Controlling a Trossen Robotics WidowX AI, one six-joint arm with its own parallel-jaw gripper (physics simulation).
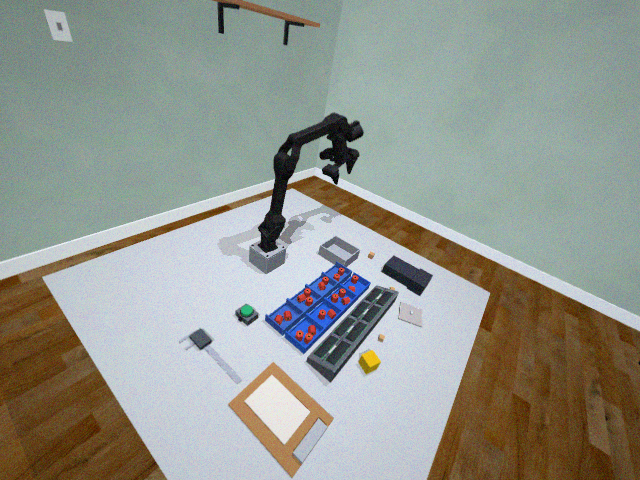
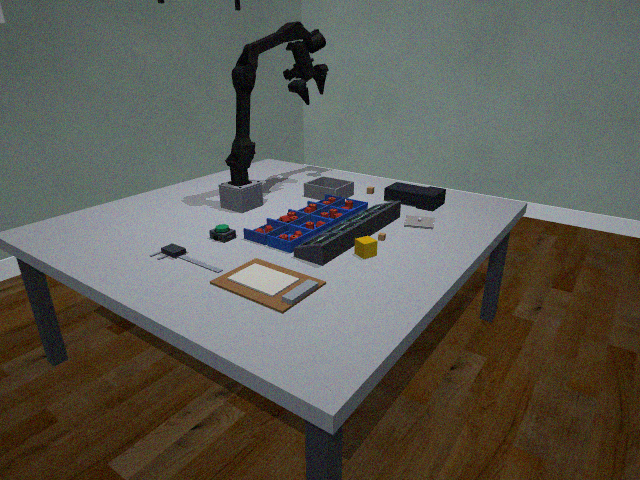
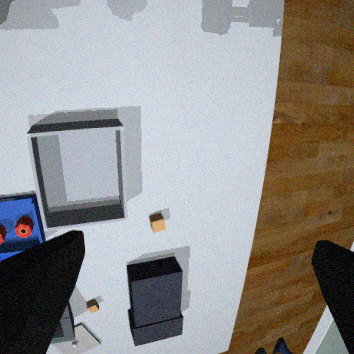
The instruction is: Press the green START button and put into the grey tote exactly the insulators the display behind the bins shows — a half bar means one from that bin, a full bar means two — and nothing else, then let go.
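Observation:
My gripper [image 1: 343, 177] [image 2: 315, 98] [image 3: 201, 248] is open and empty, high above the table's far side. The grey tote [image 1: 334, 258] [image 2: 315, 190] [image 3: 85, 215] stands near the arm's base, its inner floor bare. Two rows of blue bins [image 1: 294, 342] [image 2: 273, 242] [image 3: 20, 205] hold red insulators [image 1: 322, 313] [image 2: 310, 224] [image 3: 23, 230]. The green START button [image 1: 246, 310] [image 2: 222, 227] sits on a dark base left of the bins. The dark display [image 1: 321, 365] [image 2: 310, 254] runs alongside the bins; faint light bars show in its windows, too small to read reliably.
A black block [image 1: 406, 274] [image 2: 413, 195] [image 3: 156, 297], small wooden cubes [image 1: 371, 255] [image 3: 157, 222] and a pale plate [image 1: 410, 314] lie right of the bins. A yellow cube [image 1: 369, 361] [image 2: 366, 247], clipboard [image 1: 281, 459] [image 2: 248, 291] and caliper [image 1: 200, 338] [image 2: 173, 251] lie nearer the front.

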